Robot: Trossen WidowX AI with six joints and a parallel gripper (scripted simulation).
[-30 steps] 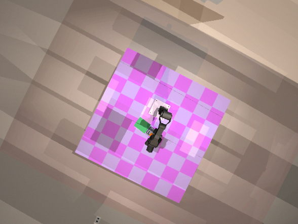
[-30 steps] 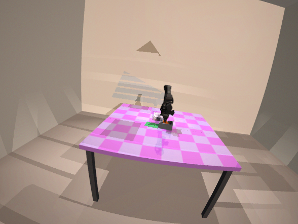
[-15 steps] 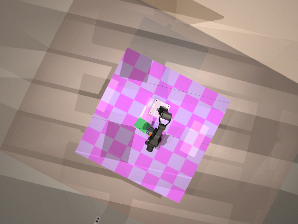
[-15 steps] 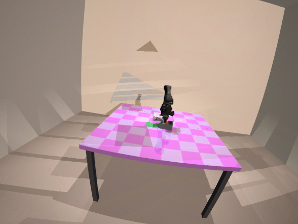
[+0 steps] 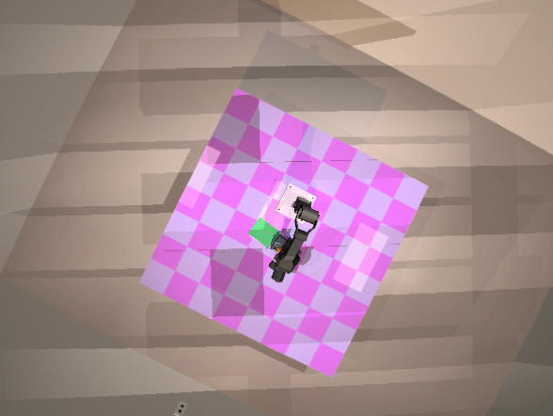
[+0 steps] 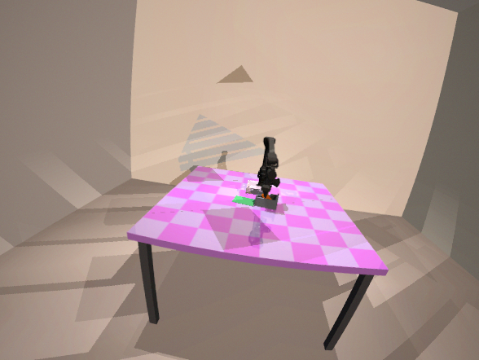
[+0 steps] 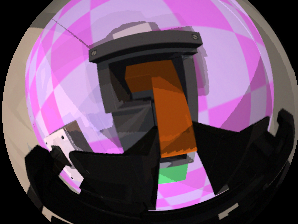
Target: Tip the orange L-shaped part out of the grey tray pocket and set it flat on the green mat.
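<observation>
Right now the green mat is 140 mm to the right of my gripper tip, 80 mm below it and 20 mm behind it. From my gripper tip the other things lie so: orange L-shaped part (30 mm to the left, 30 mm below, 10 mm behind).
</observation>
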